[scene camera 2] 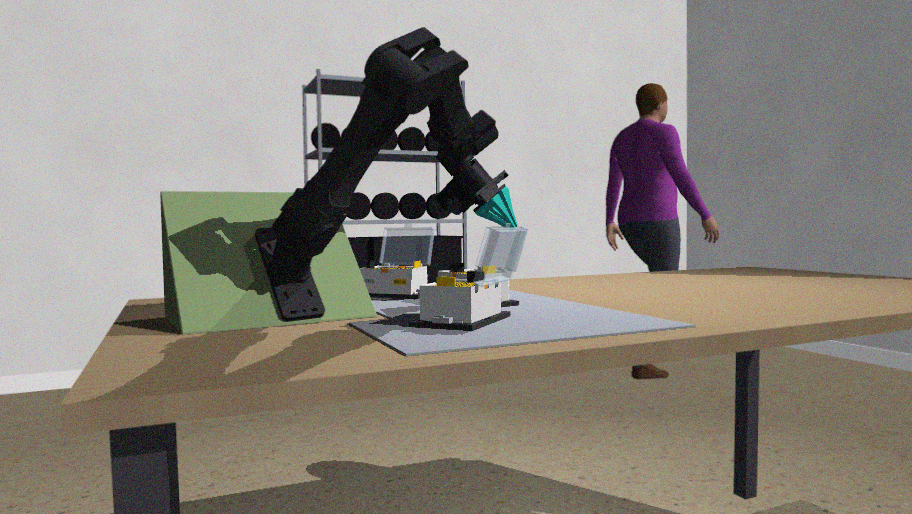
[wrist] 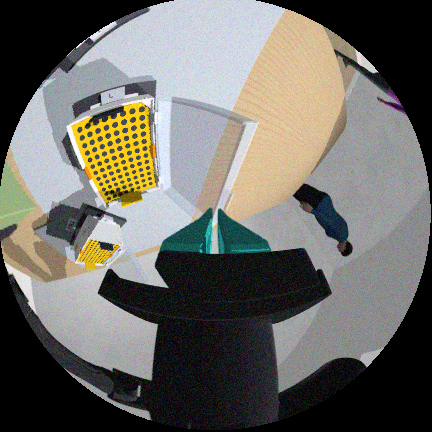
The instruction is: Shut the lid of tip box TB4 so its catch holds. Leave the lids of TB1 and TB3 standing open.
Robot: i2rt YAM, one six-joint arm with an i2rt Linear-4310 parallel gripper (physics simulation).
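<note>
My gripper [scene camera 2: 514, 224] [wrist: 214, 213] is shut, its teal fingertips together at the upper corner of a raised clear lid [scene camera 2: 505, 250] [wrist: 197, 135]; contact is unclear. In the wrist view that lid stands open from the right side of a tip box with a dotted yellow rack [wrist: 117, 150]. A second tip box [scene camera 2: 445, 305] [wrist: 106, 235] is nearest the scene camera; a faint clear lid shows beside it in the wrist view. A third tip box [scene camera 2: 389, 281] stands farther back with its clear lid [scene camera 2: 407, 246] open. I cannot read which box is TB1, TB3 or TB4.
The boxes stand on a grey mat [scene camera 2: 574, 319] [wrist: 210, 45] on the wooden table [scene camera 2: 785, 294] [wrist: 295, 100]. A sloped green panel [scene camera 2: 338, 290] [wrist: 15, 195] stands behind the arm's base. A shelf rack [scene camera 2: 318, 114] and a person in purple [scene camera 2: 646, 172] are beyond the table.
</note>
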